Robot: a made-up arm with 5 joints.
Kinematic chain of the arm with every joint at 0, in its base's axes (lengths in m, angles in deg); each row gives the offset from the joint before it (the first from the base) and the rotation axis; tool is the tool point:
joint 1: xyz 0 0 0.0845 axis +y
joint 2: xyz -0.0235 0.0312 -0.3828 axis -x
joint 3: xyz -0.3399 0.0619 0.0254 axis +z
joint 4: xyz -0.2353 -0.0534 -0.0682 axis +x
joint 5: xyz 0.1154 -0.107 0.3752 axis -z
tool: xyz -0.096 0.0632 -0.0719
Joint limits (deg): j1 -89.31..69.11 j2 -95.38..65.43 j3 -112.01..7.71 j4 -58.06..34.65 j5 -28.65..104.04
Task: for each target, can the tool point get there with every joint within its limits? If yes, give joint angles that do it. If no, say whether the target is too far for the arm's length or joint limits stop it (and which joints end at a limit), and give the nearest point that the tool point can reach.
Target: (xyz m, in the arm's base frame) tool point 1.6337 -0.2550 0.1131
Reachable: no: too far | nearest point 0.5858 -0.1402 -0.2874 | short by 1.128 m
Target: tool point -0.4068 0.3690 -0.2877
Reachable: yes | joints 12.98 50.33 -73.52 -34.45 21.75
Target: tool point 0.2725 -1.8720 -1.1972
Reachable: no: too far | nearest point 0.1491 -0.2725 -0.6167 | short by 1.706 m
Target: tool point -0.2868 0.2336 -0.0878
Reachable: yes | joints 16.89 10.68 -75.30 -45.87 80.65
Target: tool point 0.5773 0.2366 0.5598
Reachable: no: joint limits stop it (at a limit: joint 1, joint 2, joint 3, joint 4) | nearest point 0.4841 0.2310 -0.0328 | short by 0.600 m
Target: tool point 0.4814 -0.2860 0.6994
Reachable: no: joint limits stop it (at a limit: joint 1, joint 3, joint 5) | nearest point -0.1329 -0.0921 0.5061 | short by 0.673 m
